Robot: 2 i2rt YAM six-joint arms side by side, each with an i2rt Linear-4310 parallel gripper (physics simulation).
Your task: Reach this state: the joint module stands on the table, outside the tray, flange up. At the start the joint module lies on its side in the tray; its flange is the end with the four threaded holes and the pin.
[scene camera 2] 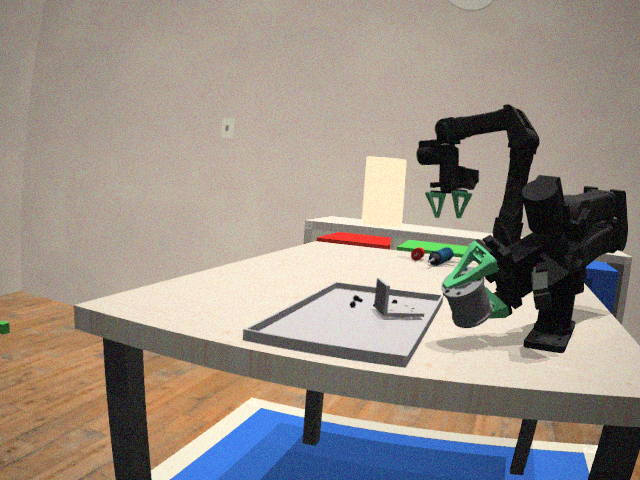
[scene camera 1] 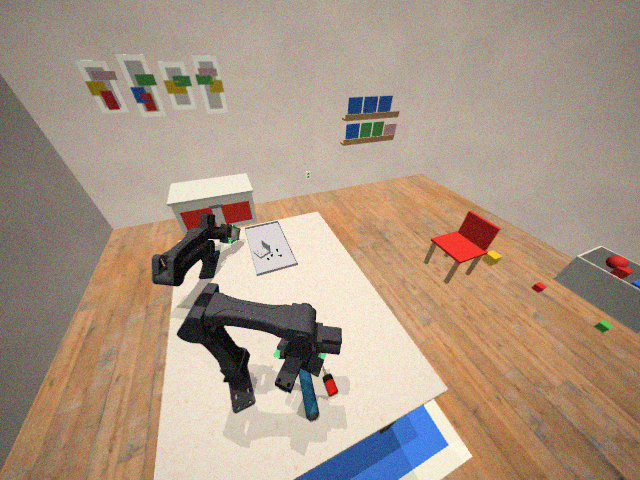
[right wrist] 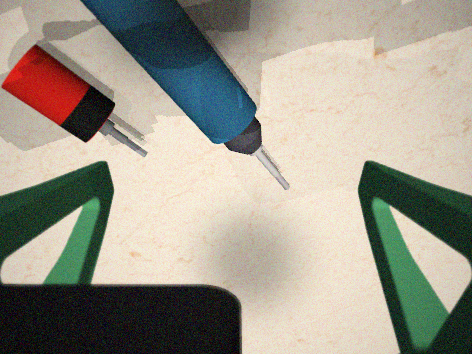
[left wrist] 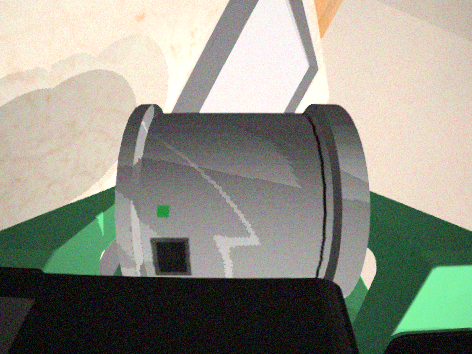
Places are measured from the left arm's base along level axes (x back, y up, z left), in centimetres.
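Pixels of known places: left gripper, fingertip midpoint: (scene camera 2: 450, 303) (scene camera 1: 239, 233) (left wrist: 237, 178); right gripper, fingertip midpoint: (scene camera 2: 447, 218) (right wrist: 235, 175); left arm's base at its link origin: (scene camera 2: 551, 335) (scene camera 1: 210, 264); right arm's base at its link origin: (scene camera 1: 239, 377).
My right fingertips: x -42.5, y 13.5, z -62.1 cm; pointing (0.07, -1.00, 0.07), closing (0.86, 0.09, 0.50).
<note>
Ahead of a thing's pixels: the offset from my right fingertips to its top centre. "pt": to the spot under its first point.
The grey, cylindrical joint module @(dz +78.1, dx +30.4, dy -1.5 cm) (scene camera 2: 467, 307) (left wrist: 240, 185) is held above the table, just outside the tray's right edge in scene camera 2. There its end face with dark holes points upward but tilted. The pin cannot be made out. My left gripper (scene camera 1: 234, 235) (scene camera 2: 474, 299) (left wrist: 237, 178) is shut on the module, with one green finger at each end. The tray @(dz +73.3, dx +11.8, dy -11.9 cm) (scene camera 1: 277, 269) (scene camera 2: 325, 349) (left wrist: 215, 55) lies flat on the table. My right gripper (scene camera 1: 299, 355) (scene camera 2: 448, 215) (right wrist: 235, 175) is open and empty, high above the table at the other end.
A grey angled bracket (scene camera 1: 265, 246) (scene camera 2: 382, 299) and several small black screws @(dz +63.2, dx +5.7, dy -12.0 cm) (scene camera 2: 355, 299) are in the tray. A blue screwdriver @(pt dz -6.4, dx -2.0, dy -9.5 cm) (scene camera 1: 308, 395) (scene camera 2: 440, 255) (right wrist: 180, 75) and a red screwdriver @(dz -1.8, dx -9.3, dy -10.1 cm) (scene camera 1: 330, 385) (scene camera 2: 417, 253) (right wrist: 52, 90) lie on the table near my right gripper.
</note>
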